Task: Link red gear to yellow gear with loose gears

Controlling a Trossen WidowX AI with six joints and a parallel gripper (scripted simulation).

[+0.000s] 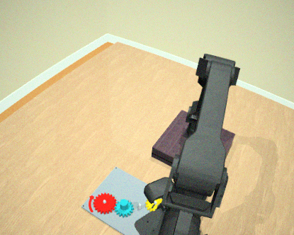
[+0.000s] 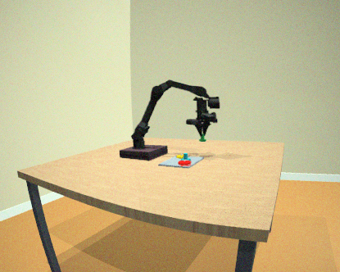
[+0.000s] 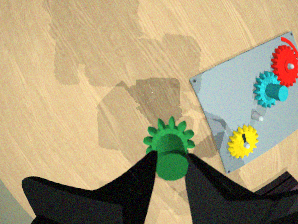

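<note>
Right now my gripper tip is 150 mm to the left of the teal gear, 90 mm above it and 40 mm past it. Also, from my gripper tip: yellow gear (100 mm below, 100 mm behind, 90 mm to the right); then green gear (10 mm below); then red gear (210 mm to the right, 100 mm below, 30 mm behind).
</note>
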